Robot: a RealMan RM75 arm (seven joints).
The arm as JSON. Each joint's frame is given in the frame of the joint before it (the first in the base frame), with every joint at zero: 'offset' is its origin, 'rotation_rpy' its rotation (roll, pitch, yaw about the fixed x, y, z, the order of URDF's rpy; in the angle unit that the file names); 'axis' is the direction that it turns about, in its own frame. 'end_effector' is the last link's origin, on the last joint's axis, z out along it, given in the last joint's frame.
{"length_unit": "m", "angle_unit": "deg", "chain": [
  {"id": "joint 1", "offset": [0.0, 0.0, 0.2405], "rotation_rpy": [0.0, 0.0, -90.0], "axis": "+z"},
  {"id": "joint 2", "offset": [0.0, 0.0, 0.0], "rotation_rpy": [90.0, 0.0, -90.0], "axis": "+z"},
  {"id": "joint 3", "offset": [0.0, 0.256, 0.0], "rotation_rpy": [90.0, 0.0, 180.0], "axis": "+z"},
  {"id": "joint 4", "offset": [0.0, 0.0, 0.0], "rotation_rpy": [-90.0, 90.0, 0.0], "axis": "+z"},
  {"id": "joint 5", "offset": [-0.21, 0.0, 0.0], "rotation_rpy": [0.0, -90.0, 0.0], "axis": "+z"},
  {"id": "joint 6", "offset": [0.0, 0.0, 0.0], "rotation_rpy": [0.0, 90.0, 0.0], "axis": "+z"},
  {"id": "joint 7", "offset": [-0.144, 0.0, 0.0], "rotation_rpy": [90.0, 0.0, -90.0], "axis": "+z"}
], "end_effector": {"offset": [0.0, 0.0, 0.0], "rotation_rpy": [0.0, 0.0, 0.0]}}
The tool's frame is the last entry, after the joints.
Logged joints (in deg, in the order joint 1, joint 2, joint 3, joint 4, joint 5, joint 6, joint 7), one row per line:
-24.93 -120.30 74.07 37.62 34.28 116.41 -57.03
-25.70 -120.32 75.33 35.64 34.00 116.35 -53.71
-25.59 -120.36 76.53 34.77 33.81 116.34 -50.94
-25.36 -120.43 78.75 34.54 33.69 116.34 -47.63
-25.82 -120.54 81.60 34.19 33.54 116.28 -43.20
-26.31 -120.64 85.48 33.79 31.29 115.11 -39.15
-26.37 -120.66 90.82 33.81 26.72 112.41 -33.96
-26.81 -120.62 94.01 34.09 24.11 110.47 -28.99
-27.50 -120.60 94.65 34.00 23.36 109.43 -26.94
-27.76 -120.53 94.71 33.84 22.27 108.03 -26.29
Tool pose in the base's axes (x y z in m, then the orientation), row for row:
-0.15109 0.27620 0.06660 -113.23 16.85 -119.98
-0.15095 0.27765 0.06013 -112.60 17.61 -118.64
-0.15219 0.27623 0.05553 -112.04 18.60 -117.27
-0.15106 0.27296 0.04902 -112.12 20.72 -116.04
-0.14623 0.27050 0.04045 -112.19 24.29 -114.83
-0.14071 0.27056 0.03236 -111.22 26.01 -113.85
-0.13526 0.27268 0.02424 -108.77 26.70 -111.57
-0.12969 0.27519 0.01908 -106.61 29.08 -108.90
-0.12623 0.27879 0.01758 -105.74 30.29 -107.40
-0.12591 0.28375 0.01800 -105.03 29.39 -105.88
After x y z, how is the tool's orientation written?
As a rotation vector, in degrees.
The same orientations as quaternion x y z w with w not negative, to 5 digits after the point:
-0.67759 0.10083 -0.71798 0.12333
-0.67821 0.10607 -0.71458 0.13474
-0.67898 0.11272 -0.71068 0.14564
-0.68134 0.12591 -0.70516 0.15055
-0.68281 0.14783 -0.69887 0.15328
-0.68046 0.15913 -0.69655 0.16272
-0.67550 0.16582 -0.69288 0.19006
-0.67106 0.18304 -0.68547 0.21519
-0.66983 0.19188 -0.68035 0.22724
-0.67045 0.18761 -0.67587 0.24188

